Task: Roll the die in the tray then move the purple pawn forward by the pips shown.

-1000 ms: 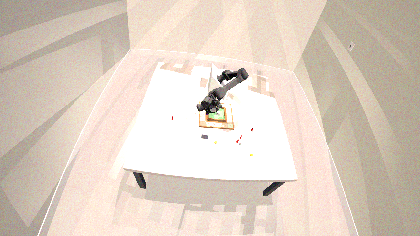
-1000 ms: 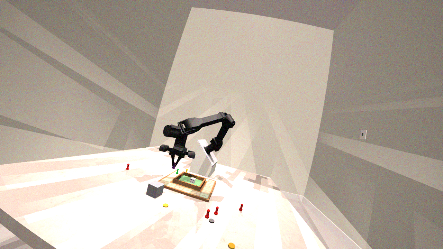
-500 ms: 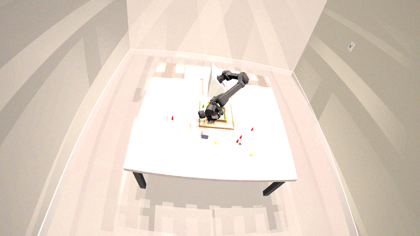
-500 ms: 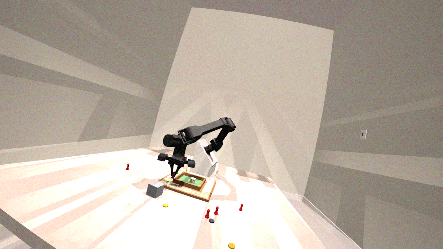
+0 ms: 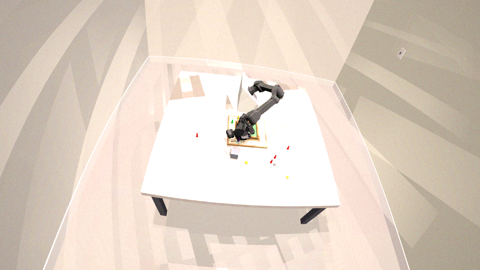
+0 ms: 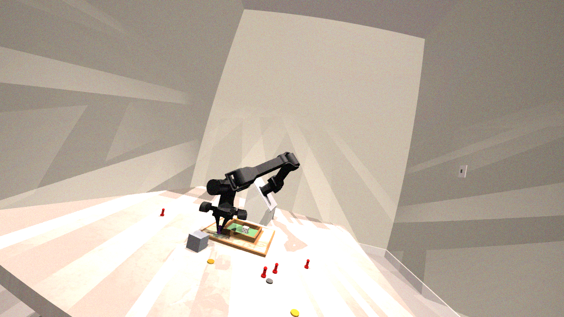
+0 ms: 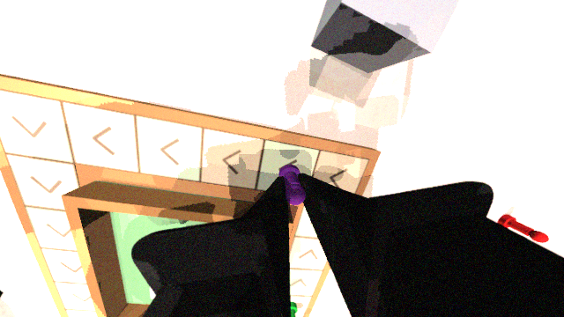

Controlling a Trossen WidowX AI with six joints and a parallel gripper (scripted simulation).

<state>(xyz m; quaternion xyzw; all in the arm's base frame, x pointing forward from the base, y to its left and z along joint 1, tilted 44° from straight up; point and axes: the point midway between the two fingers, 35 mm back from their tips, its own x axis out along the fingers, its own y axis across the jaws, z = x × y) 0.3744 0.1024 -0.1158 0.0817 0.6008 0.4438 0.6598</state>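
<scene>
The purple pawn lies 10 mm above my gripper tip. Also, from my gripper tip: die 130 mm behind, 60 mm to the left, 10 mm below; then green tray 120 mm behind, 50 mm to the left, 30 mm below; then grey cube 120 mm ahead, 10 mm to the right, 10 mm below.
</scene>
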